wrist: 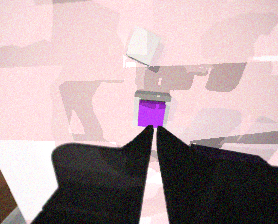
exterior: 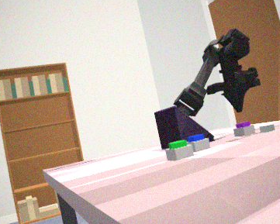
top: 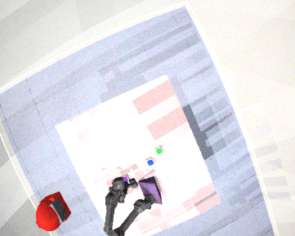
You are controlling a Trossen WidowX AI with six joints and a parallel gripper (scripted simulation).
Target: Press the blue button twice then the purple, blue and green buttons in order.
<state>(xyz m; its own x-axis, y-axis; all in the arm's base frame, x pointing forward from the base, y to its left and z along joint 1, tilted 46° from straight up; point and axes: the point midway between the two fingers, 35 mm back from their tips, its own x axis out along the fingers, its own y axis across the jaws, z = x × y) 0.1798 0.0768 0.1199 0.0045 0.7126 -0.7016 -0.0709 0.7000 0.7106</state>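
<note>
The purple button is 4 cm below my gripper tip. Also, from my gripper tip: green button 30 cm to the right, 12 cm ahead, 4 cm below; blue button 21 cm to the right, 6 cm ahead, 4 cm below; small grey block 8 cm ahead, 6 cm below, 3 cm to the left.
</note>
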